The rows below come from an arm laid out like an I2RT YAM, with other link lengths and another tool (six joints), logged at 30 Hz.
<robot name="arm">
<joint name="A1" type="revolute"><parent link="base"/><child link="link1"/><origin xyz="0 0 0.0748" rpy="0 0 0"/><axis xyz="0 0 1"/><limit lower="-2.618" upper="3.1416"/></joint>
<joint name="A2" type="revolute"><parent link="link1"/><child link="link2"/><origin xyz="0.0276 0.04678 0.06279" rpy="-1.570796 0 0"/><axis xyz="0 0 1"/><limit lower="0" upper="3.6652"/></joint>
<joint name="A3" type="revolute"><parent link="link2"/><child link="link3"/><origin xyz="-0.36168 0 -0.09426" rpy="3.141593 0 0"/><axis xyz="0 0 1"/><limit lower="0" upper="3.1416"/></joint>
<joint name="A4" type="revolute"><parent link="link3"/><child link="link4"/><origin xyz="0.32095 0.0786 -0.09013" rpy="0 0 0"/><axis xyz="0 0 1"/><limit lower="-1.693" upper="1.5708"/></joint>
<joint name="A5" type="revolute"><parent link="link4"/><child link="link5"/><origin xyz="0.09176 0.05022 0.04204" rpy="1.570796 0 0"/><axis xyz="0 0 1"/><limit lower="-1.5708" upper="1.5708"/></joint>
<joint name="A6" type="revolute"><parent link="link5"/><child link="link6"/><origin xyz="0.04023 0 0.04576" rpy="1.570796 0 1.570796"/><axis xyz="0 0 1"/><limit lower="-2.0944" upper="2.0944"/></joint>
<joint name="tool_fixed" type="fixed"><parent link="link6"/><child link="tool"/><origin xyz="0.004 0.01 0.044" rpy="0 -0.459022 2.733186"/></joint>
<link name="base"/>
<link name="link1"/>
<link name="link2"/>
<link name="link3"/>
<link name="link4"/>
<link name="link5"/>
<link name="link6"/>
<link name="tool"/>
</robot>
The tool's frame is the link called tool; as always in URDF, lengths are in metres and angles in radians.
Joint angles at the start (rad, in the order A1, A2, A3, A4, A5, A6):
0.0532 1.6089 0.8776 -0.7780 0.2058 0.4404
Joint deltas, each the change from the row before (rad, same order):
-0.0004 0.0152 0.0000 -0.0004 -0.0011 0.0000
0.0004 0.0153 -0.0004 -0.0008 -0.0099 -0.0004
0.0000 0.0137 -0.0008 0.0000 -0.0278 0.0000
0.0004 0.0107 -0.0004 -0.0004 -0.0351 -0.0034
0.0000 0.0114 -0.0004 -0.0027 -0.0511 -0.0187
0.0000 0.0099 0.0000 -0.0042 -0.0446 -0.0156
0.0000 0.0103 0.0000 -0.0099 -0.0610 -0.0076
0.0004 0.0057 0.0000 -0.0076 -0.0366 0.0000
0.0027 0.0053 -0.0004 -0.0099 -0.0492 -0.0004
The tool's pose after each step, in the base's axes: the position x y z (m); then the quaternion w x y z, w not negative. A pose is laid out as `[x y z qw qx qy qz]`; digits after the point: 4 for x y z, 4 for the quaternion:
[0.3379 0.0020 0.1640 0.2496 0.6674 0.6696 -0.2096]
[0.3380 0.0029 0.1590 0.2409 0.6663 0.6731 -0.2121]
[0.3379 0.0052 0.1541 0.2266 0.6675 0.6780 -0.2083]
[0.3376 0.0082 0.1503 0.2108 0.6685 0.6844 -0.2008]
[0.3369 0.0123 0.1463 0.1893 0.6653 0.6973 -0.1880]
[0.3361 0.0158 0.1431 0.1699 0.6625 0.7078 -0.1770]
[0.3341 0.0208 0.1400 0.1421 0.6632 0.7165 -0.1629]
[0.3326 0.0239 0.1385 0.1246 0.6649 0.7199 -0.1552]
[0.3305 0.0288 0.1373 0.1020 0.6664 0.7245 -0.1439]

